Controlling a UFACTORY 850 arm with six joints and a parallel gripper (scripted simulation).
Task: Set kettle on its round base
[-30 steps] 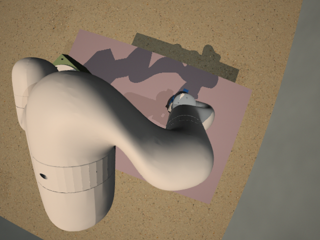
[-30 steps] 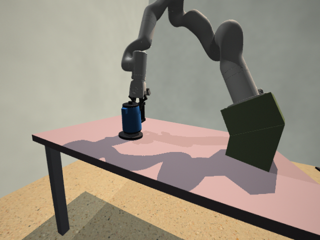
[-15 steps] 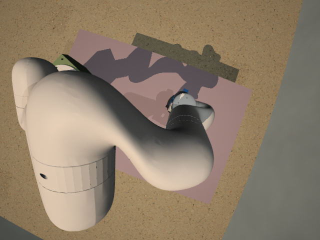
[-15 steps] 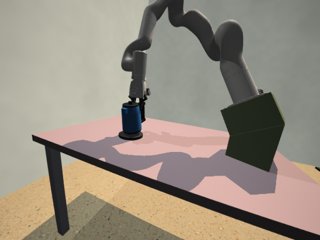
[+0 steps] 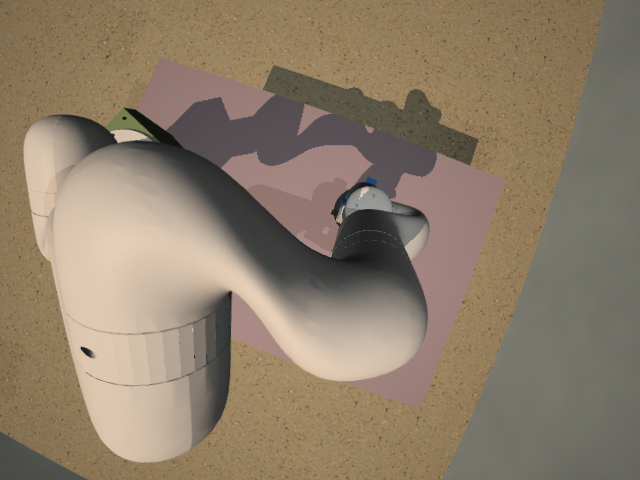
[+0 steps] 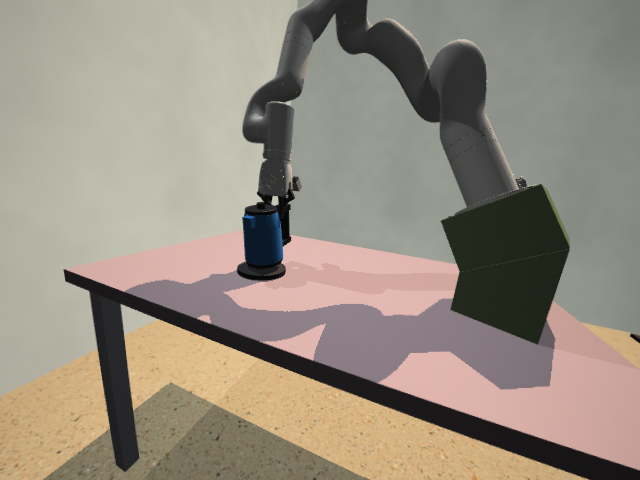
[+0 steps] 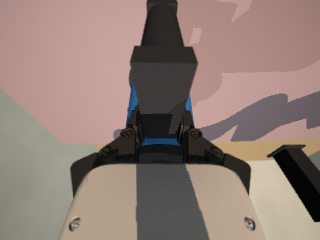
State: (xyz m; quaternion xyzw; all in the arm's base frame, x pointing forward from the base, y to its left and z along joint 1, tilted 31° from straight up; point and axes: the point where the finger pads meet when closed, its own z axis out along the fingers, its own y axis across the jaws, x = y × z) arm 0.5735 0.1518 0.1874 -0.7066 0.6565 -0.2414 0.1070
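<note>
Right now my hand is 60 mm above the blue kettle and 20 mm to the right of it. Round my hand: round black base (180 mm below, 60 mm to the left).
</note>
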